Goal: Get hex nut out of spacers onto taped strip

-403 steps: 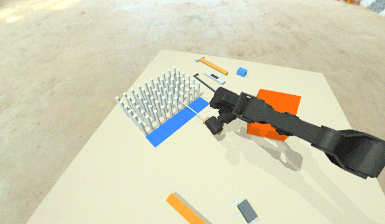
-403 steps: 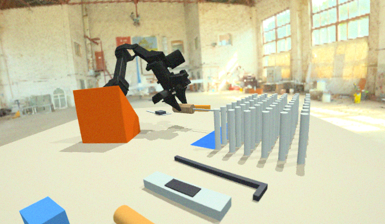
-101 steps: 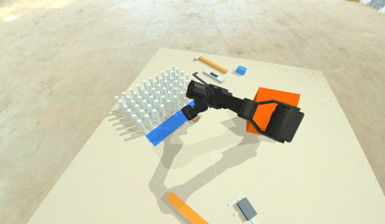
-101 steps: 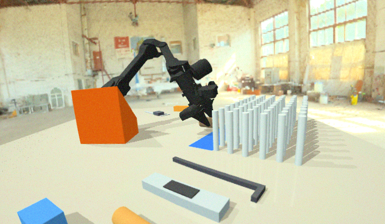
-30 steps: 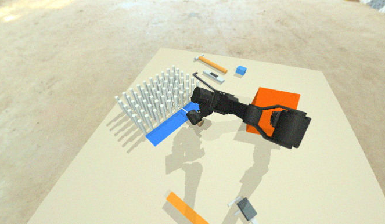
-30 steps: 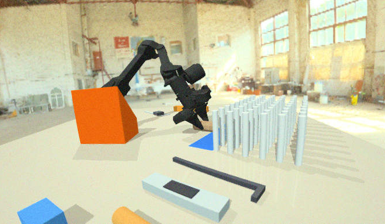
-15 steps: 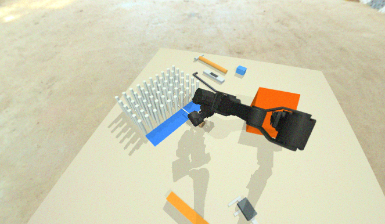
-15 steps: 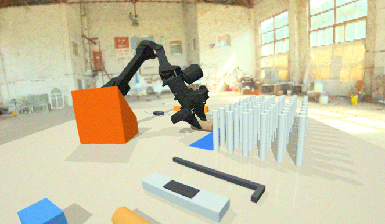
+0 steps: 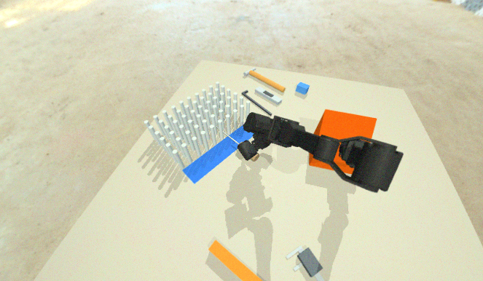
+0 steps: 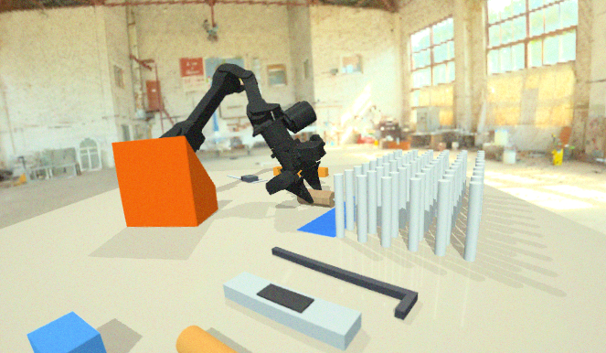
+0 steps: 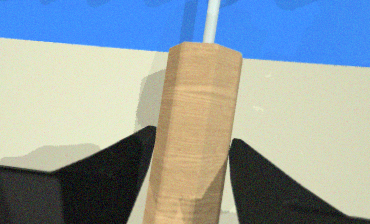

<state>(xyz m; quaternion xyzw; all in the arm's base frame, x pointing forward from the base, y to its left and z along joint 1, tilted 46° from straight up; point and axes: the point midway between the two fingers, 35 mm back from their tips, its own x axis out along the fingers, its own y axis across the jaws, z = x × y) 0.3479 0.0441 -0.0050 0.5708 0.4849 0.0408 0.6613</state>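
Now: the blue taped strip 10 cm ahead of my gripper tip, 2 cm below it and 1 cm to the right of it. Round my gripper tip: blue cube (49 cm to the right, 22 cm behind); then orange bar (40 cm to the left, 6 cm behind); then grey block (39 cm to the right, 4 cm behind).
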